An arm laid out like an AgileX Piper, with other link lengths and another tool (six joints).
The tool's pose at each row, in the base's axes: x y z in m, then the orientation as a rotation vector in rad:
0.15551 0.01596 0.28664 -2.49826 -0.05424 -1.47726
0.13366 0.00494 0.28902 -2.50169 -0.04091 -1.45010
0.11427 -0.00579 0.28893 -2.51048 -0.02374 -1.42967
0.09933 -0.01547 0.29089 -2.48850 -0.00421 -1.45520
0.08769 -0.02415 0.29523 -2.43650 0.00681 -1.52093
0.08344 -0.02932 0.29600 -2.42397 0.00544 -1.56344
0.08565 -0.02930 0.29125 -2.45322 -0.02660 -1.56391
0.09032 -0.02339 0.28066 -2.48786 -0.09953 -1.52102
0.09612 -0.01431 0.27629 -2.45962 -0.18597 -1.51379
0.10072 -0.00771 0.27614 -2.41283 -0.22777 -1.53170
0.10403 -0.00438 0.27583 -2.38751 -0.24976 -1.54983
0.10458 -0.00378 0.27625 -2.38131 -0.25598 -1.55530
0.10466 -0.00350 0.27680 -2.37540 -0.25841 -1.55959
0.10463 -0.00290 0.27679 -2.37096 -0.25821 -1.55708
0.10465 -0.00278 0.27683 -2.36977 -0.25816 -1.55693
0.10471 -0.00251 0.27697 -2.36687 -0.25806 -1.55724
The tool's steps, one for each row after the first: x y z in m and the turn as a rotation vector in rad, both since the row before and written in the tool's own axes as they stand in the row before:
-0.00764 0.00694 -0.02232 0.00412 -0.01584 0.01521
-0.00879 0.00754 -0.01889 -0.00425 -0.01354 0.01321
-0.00501 0.00691 -0.01575 0.00022 0.02430 0.01213
-0.00099 0.00591 -0.01392 0.00902 0.05779 0.00543
-0.00048 0.00423 -0.00522 -0.00767 0.02899 -0.01056
-0.00332 0.00130 0.00383 -0.00996 -0.01323 -0.03067
-0.00813 -0.00315 0.00964 0.01766 -0.04290 -0.04210
-0.00173 -0.00715 0.00900 0.05161 -0.00005 -0.03899
0.00181 -0.00524 0.00583 0.03927 0.02525 -0.01498
0.00109 -0.00221 0.00401 0.01682 0.01837 -0.01114
0.00060 -0.00046 0.00051 0.00384 0.00496 -0.00367
0.00053 -0.00032 -0.00005 0.00301 0.00462 -0.00102
-0.00003 -0.00057 0.00018 0.00434 0.00067 0.00259
0.00004 -0.00011 0.00004 0.00092 0.00045 0.00050
0.00015 -0.00026 0.00009 0.00192 0.00146 0.00095

